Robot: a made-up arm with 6 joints.
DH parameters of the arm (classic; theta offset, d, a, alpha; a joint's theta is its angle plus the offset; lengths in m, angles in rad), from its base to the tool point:
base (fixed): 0 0.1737 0 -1.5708
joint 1: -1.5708 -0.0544 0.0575 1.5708
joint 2: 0 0.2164 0.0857 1.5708
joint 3: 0 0.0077 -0.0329 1.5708
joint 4: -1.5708 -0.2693 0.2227 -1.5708
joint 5: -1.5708 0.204 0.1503 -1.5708
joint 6: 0 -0.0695 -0.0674 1.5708
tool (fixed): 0 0.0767 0 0
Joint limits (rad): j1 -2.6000..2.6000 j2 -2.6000..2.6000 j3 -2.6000..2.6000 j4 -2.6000..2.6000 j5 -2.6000..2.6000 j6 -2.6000..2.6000
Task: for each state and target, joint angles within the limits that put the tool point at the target. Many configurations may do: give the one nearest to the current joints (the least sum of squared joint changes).
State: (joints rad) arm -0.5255 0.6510 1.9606 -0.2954 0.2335 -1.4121
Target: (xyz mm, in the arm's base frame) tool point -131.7 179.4 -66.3
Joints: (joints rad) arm -0.7796 0.1243 1.6378 -0.4168 0.6516 -1.0113
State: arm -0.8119 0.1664 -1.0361 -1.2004 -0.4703 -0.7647
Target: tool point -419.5 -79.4 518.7
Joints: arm -0.3836 -0.6638 -1.3635 -0.8094 -0.5381 -0.8041
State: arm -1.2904 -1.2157 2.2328 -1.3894 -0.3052 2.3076
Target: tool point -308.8 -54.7 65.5
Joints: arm -1.4384 -1.2122 2.2462 -1.2569 -0.2736 2.2309
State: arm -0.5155 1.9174 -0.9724 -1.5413 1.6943 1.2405
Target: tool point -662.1 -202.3 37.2
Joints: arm 0.0441 1.8698 -0.8977 -1.6509 1.2820 1.1587
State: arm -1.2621 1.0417 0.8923 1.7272 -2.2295 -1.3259
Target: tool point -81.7 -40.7 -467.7
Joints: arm -1.7110 1.2689 0.5811 1.3381 -2.0523 -1.4637
